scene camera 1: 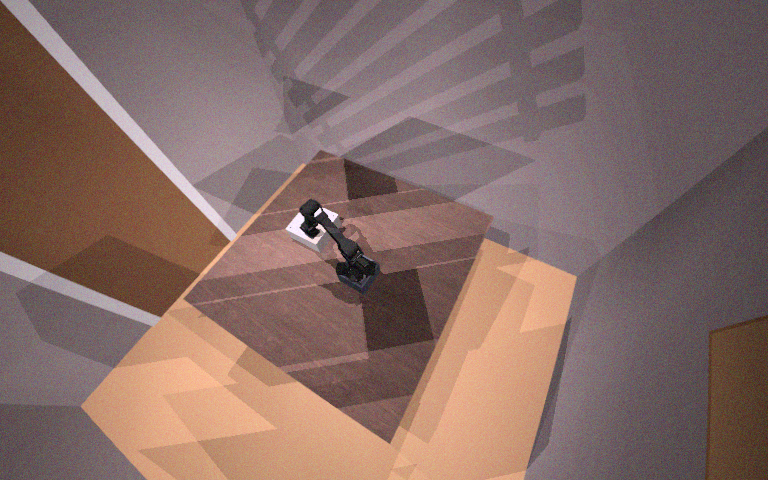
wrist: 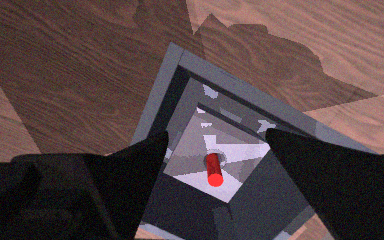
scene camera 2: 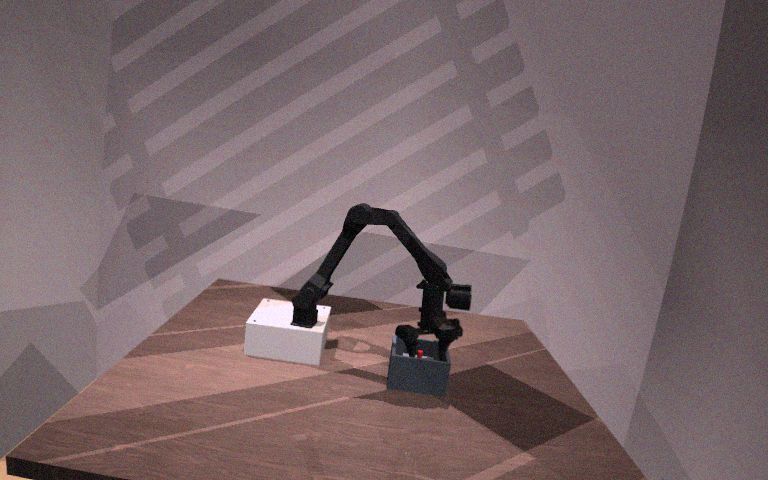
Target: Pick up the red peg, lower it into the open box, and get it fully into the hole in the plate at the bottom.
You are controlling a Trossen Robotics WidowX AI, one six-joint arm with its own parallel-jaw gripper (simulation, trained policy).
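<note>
My gripper (scene camera 2: 426, 361) is in sight, and the wrist view has it as well (wrist: 215, 134). I can see a box (scene camera 2: 405, 373), which the wrist view also gives me (wrist: 268, 196). Then there is a plate (wrist: 239, 149).
</note>
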